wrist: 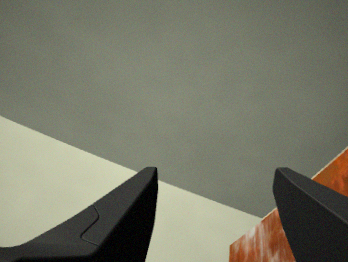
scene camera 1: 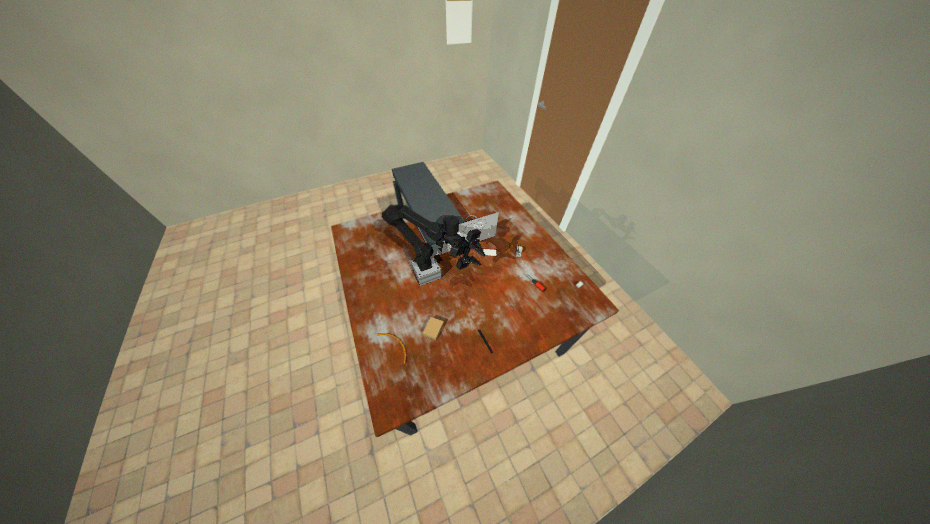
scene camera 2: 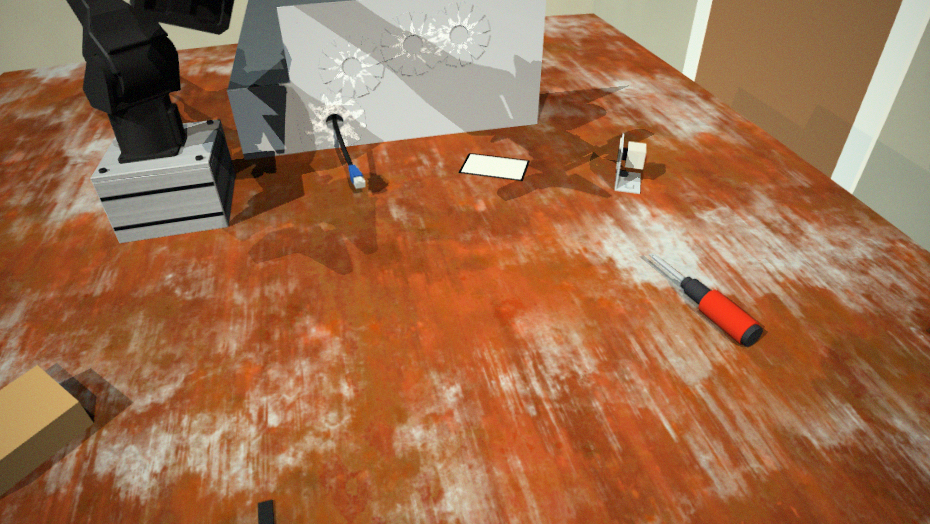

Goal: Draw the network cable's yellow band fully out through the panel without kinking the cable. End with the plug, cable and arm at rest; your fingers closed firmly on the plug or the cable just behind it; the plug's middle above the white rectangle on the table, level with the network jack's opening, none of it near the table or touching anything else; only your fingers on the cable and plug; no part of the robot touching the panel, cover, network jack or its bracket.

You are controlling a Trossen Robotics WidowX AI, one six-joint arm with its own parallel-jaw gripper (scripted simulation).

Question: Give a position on a red-handled screwdriver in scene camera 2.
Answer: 745, 330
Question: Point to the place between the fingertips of my gripper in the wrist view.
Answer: At 215, 178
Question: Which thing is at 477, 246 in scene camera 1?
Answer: My gripper.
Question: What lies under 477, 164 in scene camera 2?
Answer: A white rectangle.
